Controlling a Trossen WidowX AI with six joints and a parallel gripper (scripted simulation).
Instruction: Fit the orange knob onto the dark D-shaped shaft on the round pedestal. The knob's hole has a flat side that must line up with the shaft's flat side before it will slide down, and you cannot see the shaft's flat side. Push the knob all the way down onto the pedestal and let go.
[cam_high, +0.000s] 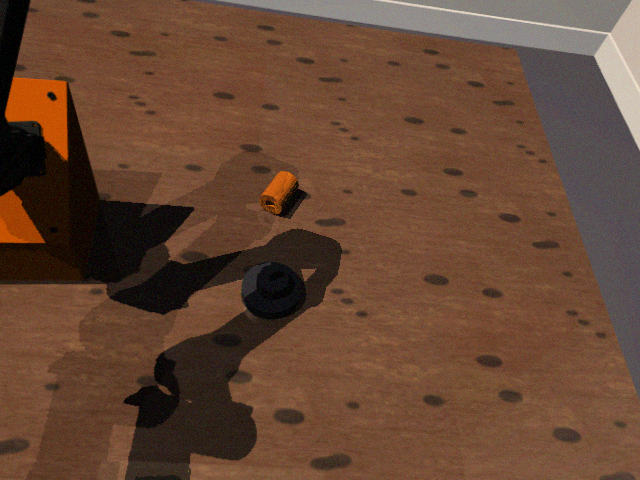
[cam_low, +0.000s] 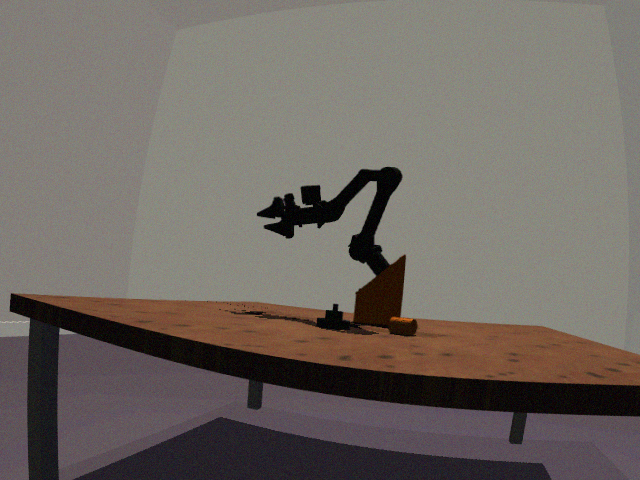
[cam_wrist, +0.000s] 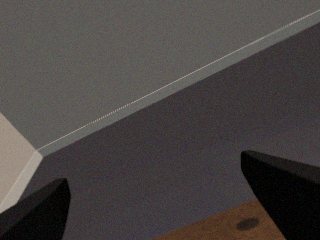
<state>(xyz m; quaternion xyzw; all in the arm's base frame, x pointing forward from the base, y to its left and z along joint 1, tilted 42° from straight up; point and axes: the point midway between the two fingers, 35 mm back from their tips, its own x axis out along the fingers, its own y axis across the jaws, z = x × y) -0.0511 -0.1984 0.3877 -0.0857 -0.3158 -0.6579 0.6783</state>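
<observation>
My gripper tip is 490 mm to the right of the knob, 400 mm short of it and 290 mm above it. Also, from my gripper tip: dark pedestal 370 mm ahead, 320 mm to the left, 280 mm below.
</observation>
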